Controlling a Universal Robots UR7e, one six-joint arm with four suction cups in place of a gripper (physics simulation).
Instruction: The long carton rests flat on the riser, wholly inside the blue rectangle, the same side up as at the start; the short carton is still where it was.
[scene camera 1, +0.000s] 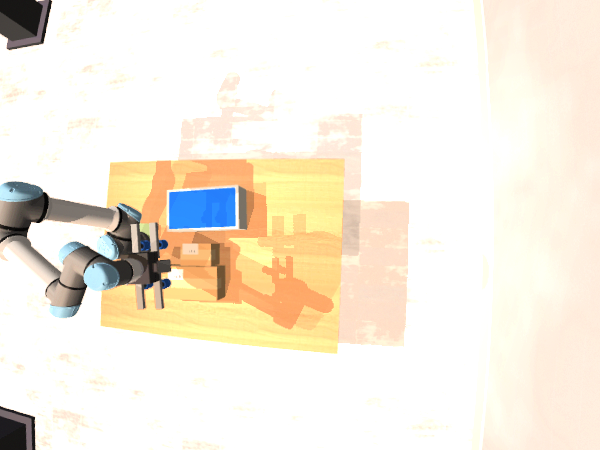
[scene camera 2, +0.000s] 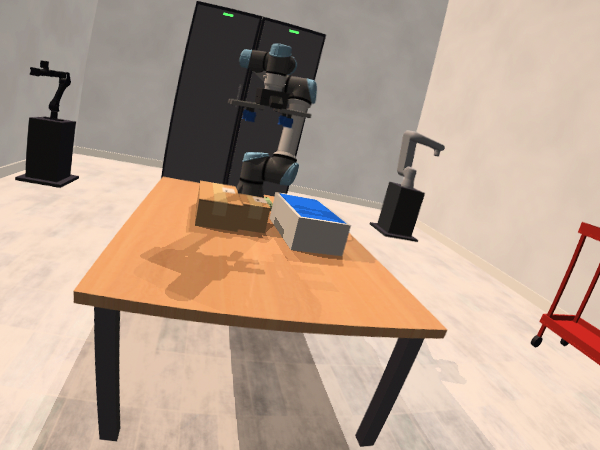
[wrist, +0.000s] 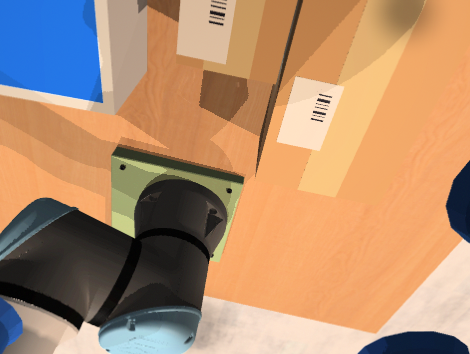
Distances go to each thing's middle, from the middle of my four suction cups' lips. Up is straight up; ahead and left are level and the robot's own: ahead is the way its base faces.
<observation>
I see my suction cup 1 cm past the short carton (scene camera 1: 191, 254), 2 cm to the right of it and 36 cm above it. Also, from my suction cup: long carton (scene camera 1: 206, 283) (5 cm behind, 12 cm to the right, 36 cm below); riser (scene camera 2: 306, 224) (2 cm ahead, 23 cm to the left, 35 cm below).
</observation>
